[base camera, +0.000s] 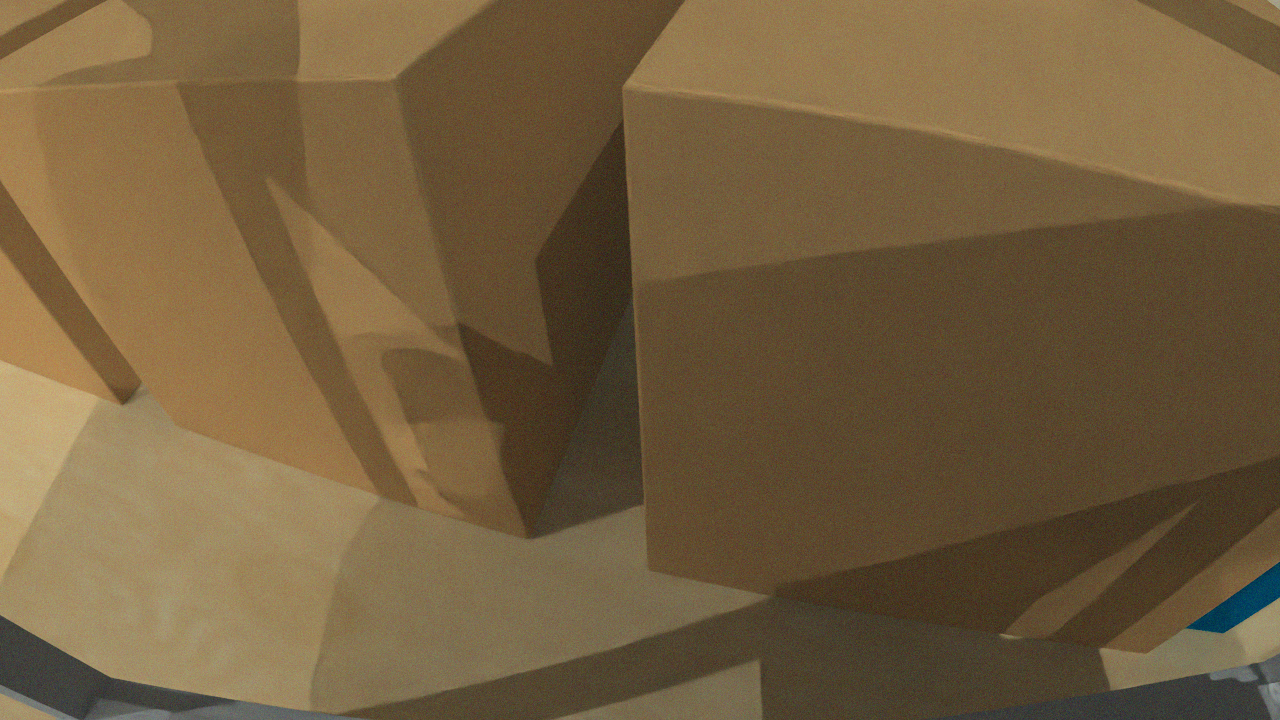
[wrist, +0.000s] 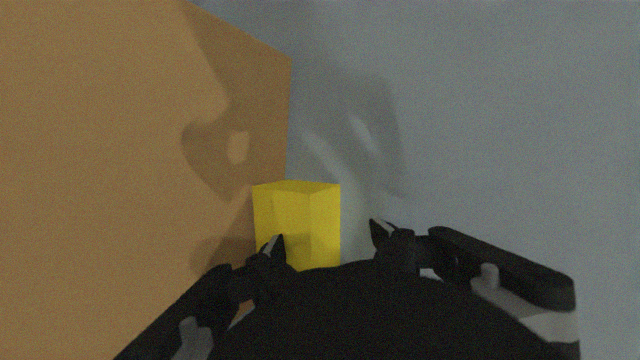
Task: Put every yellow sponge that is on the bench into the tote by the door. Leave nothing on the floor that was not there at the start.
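Places are measured from the arm's base along level axes (x ahead, y left, z up), in centimetres.
Pixels of known places: gripper, fingertip midpoint: [wrist: 327,238].
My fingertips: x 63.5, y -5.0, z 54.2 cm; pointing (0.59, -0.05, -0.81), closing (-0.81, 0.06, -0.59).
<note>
For each thing: its top centre in the pictures, then the offset to it from my fingertips. "*": a spot on its surface instead. Level surfaces: height alone.
- yellow sponge, top centre: [wrist: 280,249] dx +3.4, dy +0.1, dz +2.1 cm
- light wooden floor, surface height: dz -93.8 cm
- blue piece, surface spot: [base camera: 1244,604] * dx -43.7, dy -25.7, dz -90.1 cm
A yellow sponge [wrist: 297,220] shows as an upright block in the wrist view, left of the middle, next to the edge of a tan surface and against a grey surface. My gripper [wrist: 327,238] is open and empty. Its left fingertip overlaps the lower left part of the sponge in this view, and its right fingertip is to the right of the sponge, over the grey surface. The sponge's lower end is hidden behind the gripper. The gripper and sponge do not show in the base view. I cannot identify the tote in either view.
Two large cardboard boxes [base camera: 295,268] [base camera: 939,358] stand close together on the light wooden floor [base camera: 205,546], with a narrow gap between them. Part of another box [base camera: 35,313] shows at the left edge. A blue piece [base camera: 1244,604] shows at the lower right edge.
</note>
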